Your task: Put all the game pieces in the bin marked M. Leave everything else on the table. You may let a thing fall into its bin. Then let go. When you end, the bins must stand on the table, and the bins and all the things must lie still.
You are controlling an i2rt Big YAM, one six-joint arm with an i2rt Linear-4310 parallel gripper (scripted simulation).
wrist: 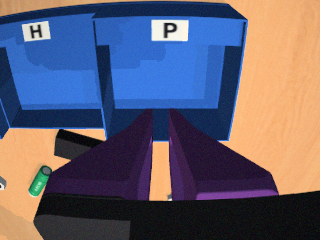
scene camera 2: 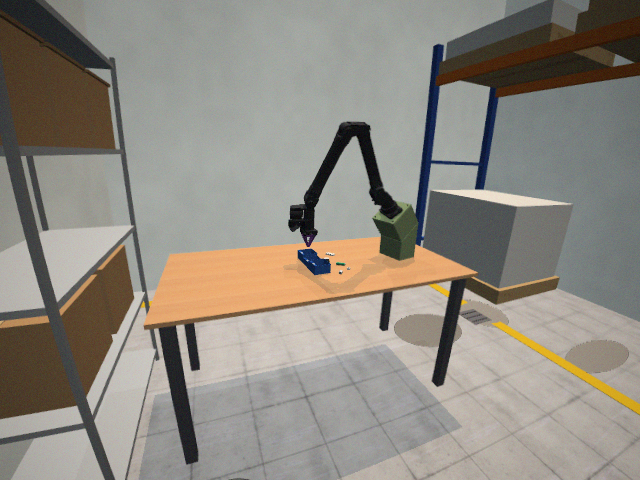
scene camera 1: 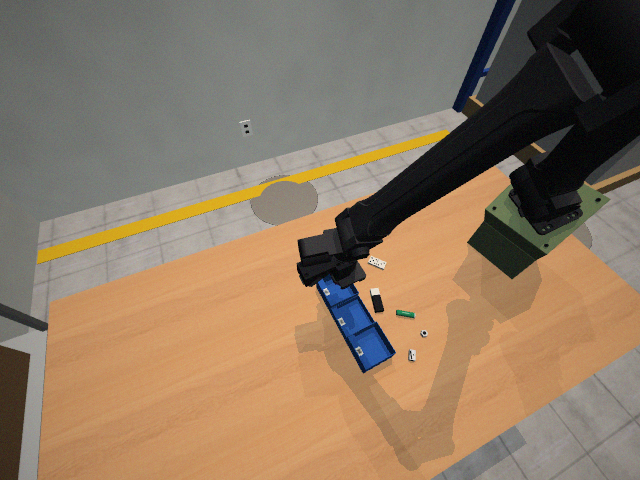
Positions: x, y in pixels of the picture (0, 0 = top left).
Scene:
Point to a blue bin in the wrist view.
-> At 56, 85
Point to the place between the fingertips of the gripper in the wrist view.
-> At 160, 119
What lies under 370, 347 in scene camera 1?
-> A blue bin.

